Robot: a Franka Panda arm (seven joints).
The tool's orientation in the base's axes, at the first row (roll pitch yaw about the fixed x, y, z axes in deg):
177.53 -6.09 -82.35
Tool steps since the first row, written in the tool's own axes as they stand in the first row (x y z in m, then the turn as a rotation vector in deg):
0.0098 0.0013 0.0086 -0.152 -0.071 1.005
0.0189 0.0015 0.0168 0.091 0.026 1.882
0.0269 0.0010 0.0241 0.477 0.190 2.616
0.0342 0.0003 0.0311 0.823 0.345 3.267
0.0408 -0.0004 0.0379 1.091 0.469 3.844
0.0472 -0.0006 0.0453 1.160 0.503 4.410
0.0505 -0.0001 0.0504 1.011 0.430 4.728
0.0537 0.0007 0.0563 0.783 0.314 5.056
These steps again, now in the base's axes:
-0.0002 -0.0108 -0.0074 0.021 0.048 -1.018
0.0005 -0.0207 -0.0146 -0.068 -0.302 -1.859
0.0019 -0.0293 -0.0210 -0.200 -0.784 -2.540
0.0033 -0.0372 -0.0273 -0.326 -1.217 -3.143
0.0047 -0.0444 -0.0333 -0.430 -1.561 -3.683
0.0055 -0.0515 -0.0400 -0.471 -1.696 -4.236
0.0053 -0.0553 -0.0447 -0.427 -1.575 -4.571
0.0048 -0.0592 -0.0502 -0.352 -1.372 -4.926

